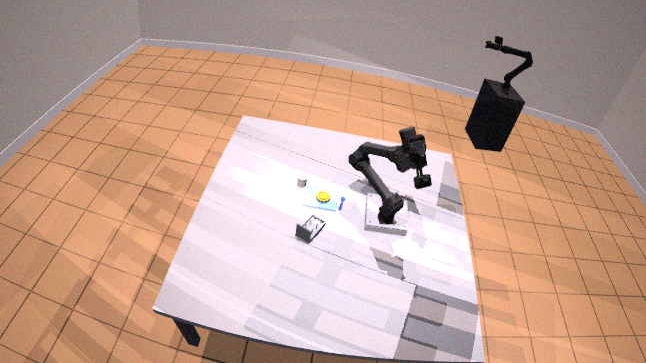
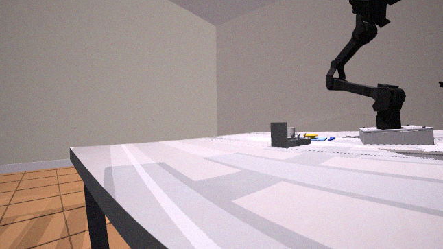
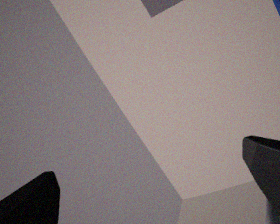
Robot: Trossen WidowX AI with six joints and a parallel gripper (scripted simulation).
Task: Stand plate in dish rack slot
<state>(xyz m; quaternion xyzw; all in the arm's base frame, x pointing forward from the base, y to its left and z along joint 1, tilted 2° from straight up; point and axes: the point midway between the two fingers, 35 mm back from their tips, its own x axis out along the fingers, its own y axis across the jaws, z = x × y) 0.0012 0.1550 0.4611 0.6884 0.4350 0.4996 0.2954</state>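
Now: the yellow plate 250 mm ahead of my gripper tip, 330 mm to the right of it and 510 mm below it. From my gripper tip the other things lie so: dish rack (310 mm ahead, 140 mm to the right, 500 mm below); then blue spoon (160 mm ahead, 310 mm to the right, 520 mm below); then light blue mat (260 mm ahead, 330 mm to the right, 520 mm below).
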